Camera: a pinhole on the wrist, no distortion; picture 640 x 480 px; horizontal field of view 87.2 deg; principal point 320.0 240.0 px. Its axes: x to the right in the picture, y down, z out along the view. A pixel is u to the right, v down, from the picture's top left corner.
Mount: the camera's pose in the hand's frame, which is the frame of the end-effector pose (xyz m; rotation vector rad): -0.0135 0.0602 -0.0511 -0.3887 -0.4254 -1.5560
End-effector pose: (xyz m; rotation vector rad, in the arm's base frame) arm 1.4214 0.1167 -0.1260 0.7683 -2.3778 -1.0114
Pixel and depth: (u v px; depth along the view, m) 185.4 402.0 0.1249
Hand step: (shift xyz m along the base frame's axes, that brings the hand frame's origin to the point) -0.1066 0.0829 0.1101
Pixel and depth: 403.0 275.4 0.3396
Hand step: -0.2269 0.2254 -0.0627
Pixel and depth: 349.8 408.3 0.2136
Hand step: -0.1993 0.1025 0.0338
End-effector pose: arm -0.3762 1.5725 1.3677 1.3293 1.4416 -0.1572
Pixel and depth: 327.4 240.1 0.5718
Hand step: 0.5185 -0.2134 0.0269
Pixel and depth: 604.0 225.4 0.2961
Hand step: 0.1807 -0.2594 -0.1012
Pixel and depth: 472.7 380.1 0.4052
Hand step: 0.3484 -0.1565 -0.2043
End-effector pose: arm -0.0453 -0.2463 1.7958 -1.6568 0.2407 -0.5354
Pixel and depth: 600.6 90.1 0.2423
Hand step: 0.0088 0.2831 -0.0525
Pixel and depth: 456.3 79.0 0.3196
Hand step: -0.0004 0.3127 -0.1636
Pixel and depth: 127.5 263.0 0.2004
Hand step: 0.0697 0.0159 -0.2576
